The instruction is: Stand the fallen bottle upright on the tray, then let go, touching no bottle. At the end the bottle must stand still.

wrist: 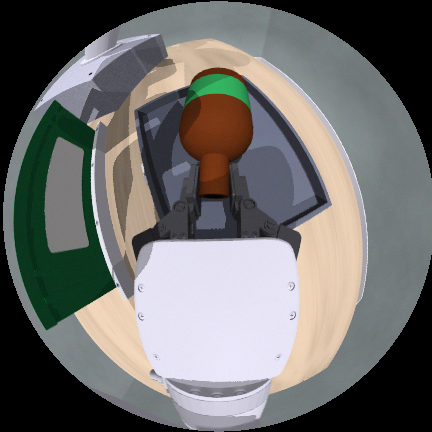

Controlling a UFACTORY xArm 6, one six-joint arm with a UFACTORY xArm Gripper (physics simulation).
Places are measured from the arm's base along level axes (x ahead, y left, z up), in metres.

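Pixels of known places: gripper, fingertip midpoint: [214, 173].
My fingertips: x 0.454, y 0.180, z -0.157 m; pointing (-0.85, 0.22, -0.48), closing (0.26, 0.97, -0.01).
Observation:
Ahead of a thing's pixels: the offset from my fingertips to its top centre. "*": to the spot under its first point. Level surfaces: height alone.
The brown bottle @[dx -0.050, dy +0.017, dz +0.049 m] [216, 127] with a green band lies on its side over the dark grey tray @[* dx +0.007, dy +0.063, dz -0.025 m] [267, 172], its base toward the top of the wrist view and its neck toward my gripper. Its body spans the tray's far part, and its base end overlaps the far rim in this view. My gripper [214, 173] is shut on the bottle's neck, with one dark finger close against each side. The neck's open end points back at the gripper's palm. Whether the bottle's underside touches the tray is hidden.
A dark green bin [32, 200] with a grey inside stands at the left, beyond a grey rail @[dx -0.044, dy -0.167, dz +0.000 m] [100, 200]. A grey angular block [122, 72] stands at the upper left. The wooden table @[dz -0.030 m] [330, 240] surrounds the tray, with a pale edge strip at the right.

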